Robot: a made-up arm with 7 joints.
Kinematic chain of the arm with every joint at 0, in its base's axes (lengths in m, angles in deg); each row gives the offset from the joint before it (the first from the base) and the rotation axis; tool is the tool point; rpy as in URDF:
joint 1: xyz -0.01 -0.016 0.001 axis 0 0.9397 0.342
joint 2: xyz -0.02 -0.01 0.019 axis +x
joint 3: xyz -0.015 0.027 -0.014 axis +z
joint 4: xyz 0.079 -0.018 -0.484 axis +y
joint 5: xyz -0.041 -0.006 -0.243 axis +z
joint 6: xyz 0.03 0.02 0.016 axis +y
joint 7: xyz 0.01 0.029 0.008 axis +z
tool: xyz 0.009 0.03 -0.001 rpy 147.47 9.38 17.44
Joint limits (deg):
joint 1: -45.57..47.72
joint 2: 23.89..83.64
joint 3: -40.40..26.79
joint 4: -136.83..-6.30
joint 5: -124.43..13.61
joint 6: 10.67..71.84
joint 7: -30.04..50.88
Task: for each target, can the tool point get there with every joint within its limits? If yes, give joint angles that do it. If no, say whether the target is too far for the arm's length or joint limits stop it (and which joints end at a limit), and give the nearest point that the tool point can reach.
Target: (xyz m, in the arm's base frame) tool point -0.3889 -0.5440 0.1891
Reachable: no: joint limits stop it (at a limit: joint 1, joint 2, joint 3, joint 4) | nearest point -0.1942 -0.0910 -0.3053 | short by 0.698 m
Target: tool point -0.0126 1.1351 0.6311
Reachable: no: too far | nearest point 0.1823 0.6593 0.2387 | short by 0.647 m
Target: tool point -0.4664 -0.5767 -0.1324
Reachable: no: joint limits stop it (at a limit: joint 1, joint 2, joint 3, joint 4, joint 5) | nearest point -0.2078 -0.1065 -0.3345 | short by 0.573 m
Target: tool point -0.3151 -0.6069 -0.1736
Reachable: no: joint limits stop it (at a limit: joint 1, joint 2, joint 3, joint 4, joint 5) | nearest point -0.1971 -0.1112 -0.3361 | short by 0.535 m
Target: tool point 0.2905 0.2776 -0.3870
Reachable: yes | joints -9.98 55.51 -32.90 -74.75 -71.99 61.24 -11.29
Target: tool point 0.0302 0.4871 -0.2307
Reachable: yes | joints 39.08 73.85 -8.39 -80.03 -39.13 50.27 15.44
